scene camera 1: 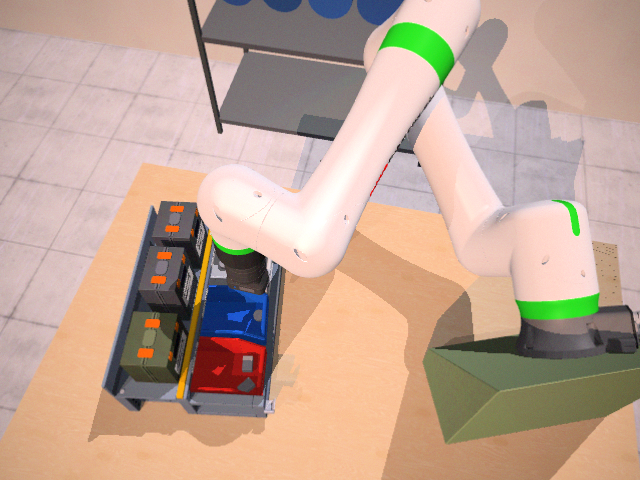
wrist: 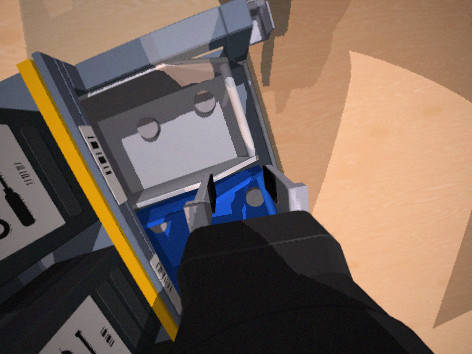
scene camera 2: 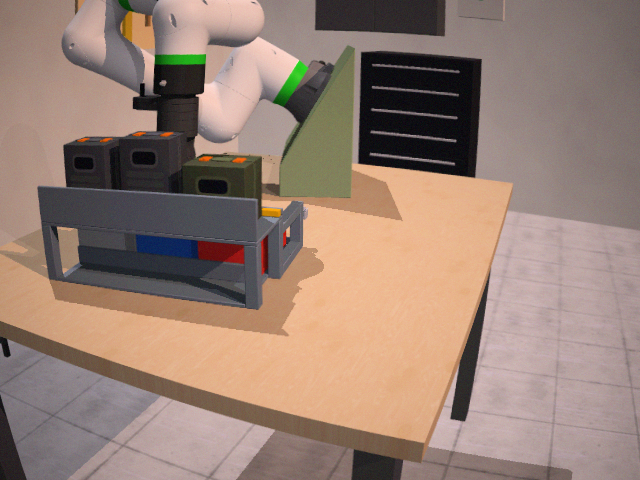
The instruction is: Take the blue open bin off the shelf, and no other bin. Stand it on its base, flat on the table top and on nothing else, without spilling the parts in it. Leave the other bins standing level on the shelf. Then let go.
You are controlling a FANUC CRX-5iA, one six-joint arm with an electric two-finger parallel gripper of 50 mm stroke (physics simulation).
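Places are measured from the arm's base along level axes (x ahead, y down, z left), in millimetres.
Pixels of known places: gripper, fingertip midpoint: [wrist: 239, 181]; arm's base, link origin: [scene camera 1: 563, 347] [scene camera 2: 315, 99].
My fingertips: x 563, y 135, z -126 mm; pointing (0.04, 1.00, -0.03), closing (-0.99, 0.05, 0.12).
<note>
Ahead of a thing's pixels: the offset from my fingertips to its top centre. "spot": to the spot under its first point. Level surfaces: height alone.
The blue open bin {dx +54, dy -7, dz +63 mm} [scene camera 1: 230, 310] [scene camera 2: 165, 245] [wrist: 232, 204] sits on the shelf [scene camera 1: 129, 299] [scene camera 2: 149, 209] [wrist: 185, 37], between the grey bin {dx +63, dy -7, dz -55 mm} [scene camera 1: 218, 267] [scene camera 2: 100, 240] [wrist: 175, 160] and the red bin {dx +41, dy -7, dz +176 mm} [scene camera 1: 219, 366] [scene camera 2: 222, 251]. Round grey parts {spot: dx -12, dy +55, dz +42 mm} [wrist: 255, 197] lie in the blue bin. My gripper [wrist: 239, 181] is open and empty. In the wrist view its fingers are spread over the blue bin's front end, the right finger near the front wall; their height is unclear. Scene camera 1 shows the gripper body over the bin row; the fingertips are hidden there and in scene camera 2.
Two dark cases {dx +140, dy -160, dz +63 mm} [scene camera 1: 162, 271] [scene camera 2: 149, 160] and a green case {dx +138, dy -124, dz +182 mm} [scene camera 1: 152, 343] [scene camera 2: 222, 178] stand behind the yellow strip {dx +97, dy -38, dz +67 mm} [scene camera 1: 192, 330] [wrist: 95, 200]. The arm's green wedge mount [scene camera 1: 465, 392] [scene camera 2: 330, 155] stands across the wooden table {dy +74 mm} [scene camera 1: 330, 423] [scene camera 2: 382, 289].
</note>
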